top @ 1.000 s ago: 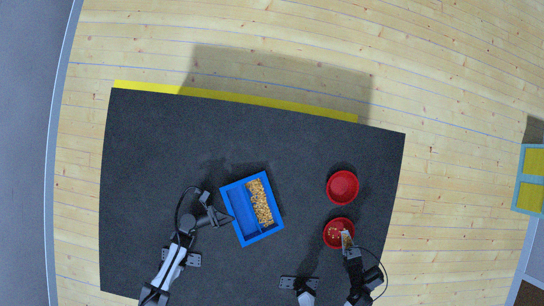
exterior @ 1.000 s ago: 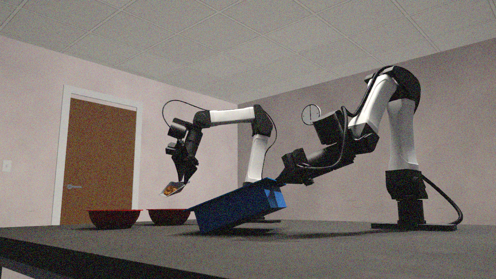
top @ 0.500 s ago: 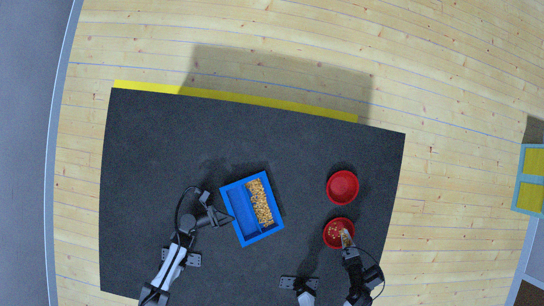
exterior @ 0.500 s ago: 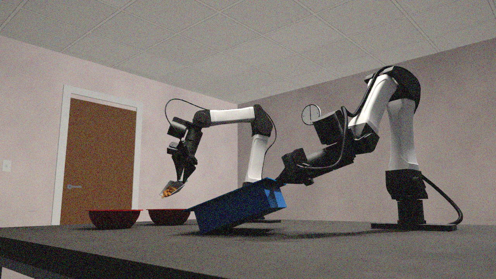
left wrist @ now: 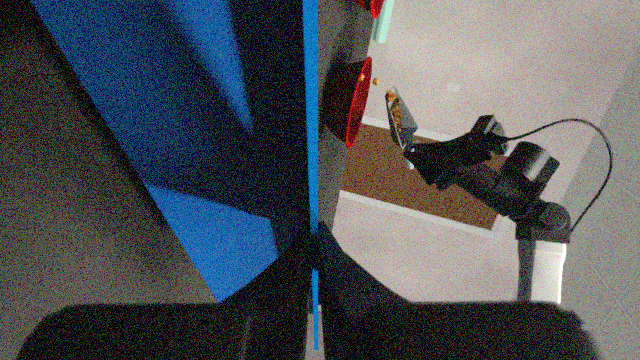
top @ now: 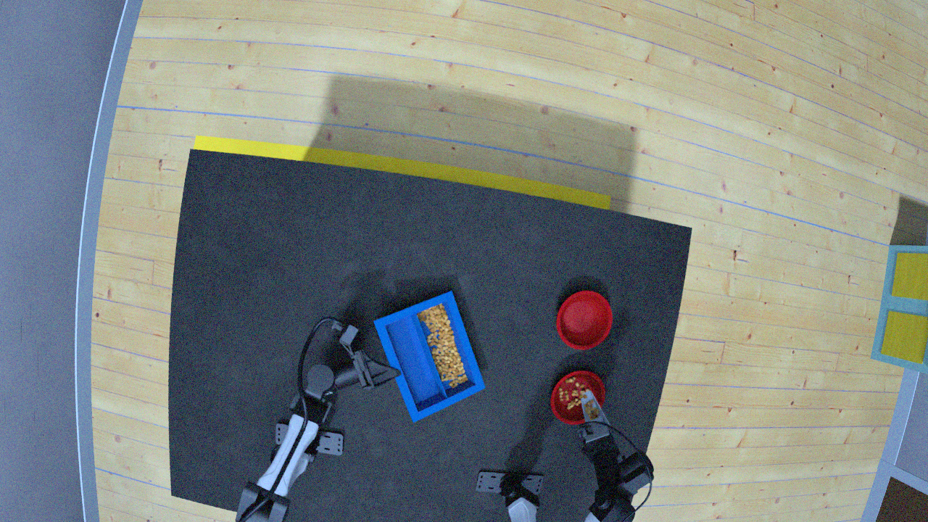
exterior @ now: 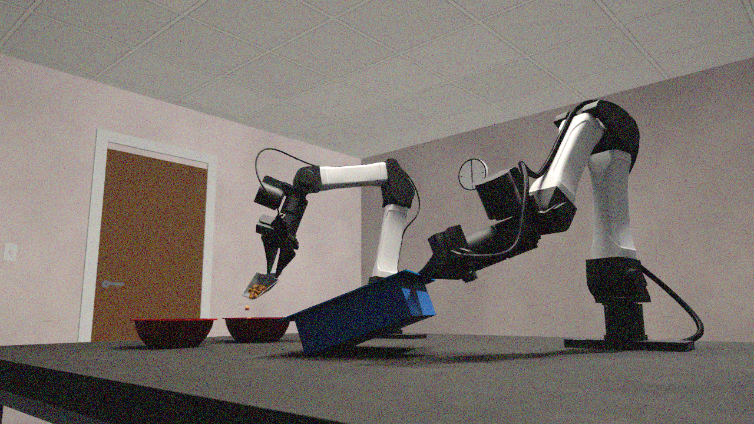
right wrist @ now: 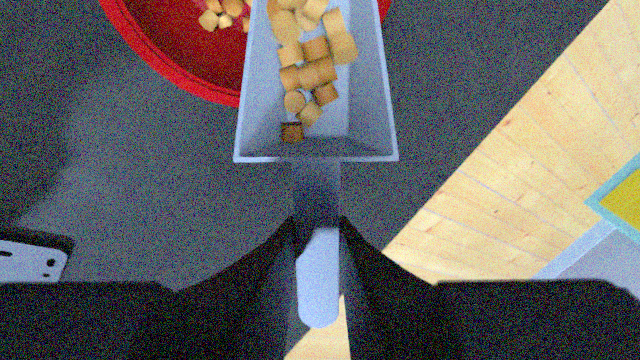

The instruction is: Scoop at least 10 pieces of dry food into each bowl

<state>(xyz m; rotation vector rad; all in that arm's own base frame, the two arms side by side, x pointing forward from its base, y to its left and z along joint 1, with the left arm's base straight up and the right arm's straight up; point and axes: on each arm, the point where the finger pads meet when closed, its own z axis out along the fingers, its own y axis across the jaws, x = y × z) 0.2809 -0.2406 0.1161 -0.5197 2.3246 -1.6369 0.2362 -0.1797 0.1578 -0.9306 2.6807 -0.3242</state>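
Observation:
Right now my left hand is 70 mm to the left of the blue box, 50 mm short of it and 50 mm above it. Also, from my left hand: grey scoop 530 mm to the right, 20 mm behind, 10 mm above.

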